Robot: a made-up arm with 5 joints.
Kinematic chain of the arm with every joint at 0, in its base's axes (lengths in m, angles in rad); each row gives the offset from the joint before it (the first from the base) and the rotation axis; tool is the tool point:
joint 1: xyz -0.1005 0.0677 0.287 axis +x
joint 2: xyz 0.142 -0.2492 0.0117 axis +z
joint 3: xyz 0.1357 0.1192 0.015 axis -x
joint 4: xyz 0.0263 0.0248 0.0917 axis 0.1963 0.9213 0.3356
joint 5: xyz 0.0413 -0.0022 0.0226 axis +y
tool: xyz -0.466 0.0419 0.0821
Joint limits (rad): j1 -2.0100..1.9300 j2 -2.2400..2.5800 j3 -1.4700..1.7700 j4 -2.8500..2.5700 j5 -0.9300..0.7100
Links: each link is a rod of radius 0.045 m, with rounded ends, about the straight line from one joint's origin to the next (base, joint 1, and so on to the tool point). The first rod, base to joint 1, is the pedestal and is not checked.
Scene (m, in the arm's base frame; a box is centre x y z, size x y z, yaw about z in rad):
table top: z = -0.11
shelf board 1: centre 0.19 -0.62 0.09 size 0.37 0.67 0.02 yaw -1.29
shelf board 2: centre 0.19 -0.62 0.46 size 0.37 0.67 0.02 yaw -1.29
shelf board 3: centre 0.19 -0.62 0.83 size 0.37 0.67 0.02 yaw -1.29
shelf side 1: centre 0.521 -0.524 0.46 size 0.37 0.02 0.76 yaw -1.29
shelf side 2: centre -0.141 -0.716 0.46 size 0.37 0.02 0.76 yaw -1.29
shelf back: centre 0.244 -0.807 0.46 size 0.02 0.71 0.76 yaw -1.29
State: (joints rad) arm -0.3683 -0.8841 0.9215 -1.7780 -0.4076
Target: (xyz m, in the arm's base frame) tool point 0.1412 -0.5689 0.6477
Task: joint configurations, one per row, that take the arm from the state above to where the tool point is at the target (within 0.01 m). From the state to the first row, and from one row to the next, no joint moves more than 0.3 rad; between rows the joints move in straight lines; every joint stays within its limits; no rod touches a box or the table.
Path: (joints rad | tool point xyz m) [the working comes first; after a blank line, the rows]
Joints at the target: -0.5271 -1.2474 0.9898 -2.0440 -0.7109
Straight joint move there: touches shelf board 2.

1: -0.5845 -0.8934 0.8287 -1.6291 -0.2963 | 0.1367 -0.4610 0.3126
2: -0.8007 -0.9027 0.7359 -1.4802 -0.1850 | 0.1161 -0.3854 0.3123
3: -1.0169 -0.9120 0.6431 -1.3313 -0.0737 | 0.1104 -0.3013 0.2990
4: -1.1407 -0.9332 0.8185 -1.4186 -0.1999 | 0.0821 -0.3401 0.4679
5: -1.2644 -0.9545 0.9939 -1.5059 -0.3261 | 0.0639 -0.3010 0.6477
6: -1.0187 -1.0521 0.9925 -1.6853 -0.4544 | 0.0941 -0.3918 0.6722
7: -0.7729 -1.1497 0.9912 -1.8646 -0.5826 | 0.1196 -0.4832 0.6723
8: -0.5271 -1.2474 0.9898 -2.0440 -0.7109 | 0.1412 -0.5689 0.6477

